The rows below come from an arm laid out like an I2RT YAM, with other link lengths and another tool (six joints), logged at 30 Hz.
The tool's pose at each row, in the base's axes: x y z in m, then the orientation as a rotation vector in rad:
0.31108 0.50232 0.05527 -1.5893 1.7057 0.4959
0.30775 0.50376 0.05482 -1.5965 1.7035 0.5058
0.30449 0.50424 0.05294 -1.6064 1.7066 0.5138
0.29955 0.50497 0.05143 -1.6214 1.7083 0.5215
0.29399 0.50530 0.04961 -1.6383 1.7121 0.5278
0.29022 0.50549 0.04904 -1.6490 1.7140 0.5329
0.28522 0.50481 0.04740 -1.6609 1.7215 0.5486
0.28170 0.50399 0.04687 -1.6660 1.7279 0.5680
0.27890 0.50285 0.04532 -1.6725 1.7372 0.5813
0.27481 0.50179 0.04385 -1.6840 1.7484 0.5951
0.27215 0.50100 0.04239 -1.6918 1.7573 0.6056
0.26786 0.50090 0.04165 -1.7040 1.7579 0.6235
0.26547 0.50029 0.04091 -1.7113 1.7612 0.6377
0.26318 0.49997 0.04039 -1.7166 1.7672 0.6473
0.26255 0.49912 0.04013 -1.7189 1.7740 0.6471
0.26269 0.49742 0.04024 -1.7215 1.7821 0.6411
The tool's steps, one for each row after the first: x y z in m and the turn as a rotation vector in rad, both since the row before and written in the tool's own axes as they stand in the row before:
-0.00079 0.00354 0.00048 -0.0101 -0.0016 -0.0011
0.00091 0.00360 0.00078 -0.0115 0.0039 0.0003
0.00040 0.00519 0.00037 -0.0141 0.0057 -0.0027
0.00085 0.00579 0.00023 -0.0148 0.0085 -0.0026
0.00011 0.00381 -0.00025 -0.0100 0.0047 -0.0016
0.00143 0.00510 -0.00034 -0.0183 0.0049 0.0045
0.00081 0.00346 -0.00084 -0.0163 -0.0006 0.0076
0.00182 0.00286 -0.00020 -0.0139 0.0043 0.0070
0.00169 0.00413 -0.00034 -0.0175 0.0080 0.0064
0.00155 0.00272 0.00012 -0.0128 0.0058 0.0054
0.00055 0.00432 -0.00005 -0.0184 0.0006 0.0007
0.00093 0.00240 -0.00014 -0.0138 0.0010 0.0032
0.00058 0.00230 -0.00005 -0.0102 0.0031 0.0044
0.00079 0.00060 -0.00046 -0.0024 0.0054 0.0033
0.00114 -0.00023 -0.00125 0.0008 0.0083 0.0025

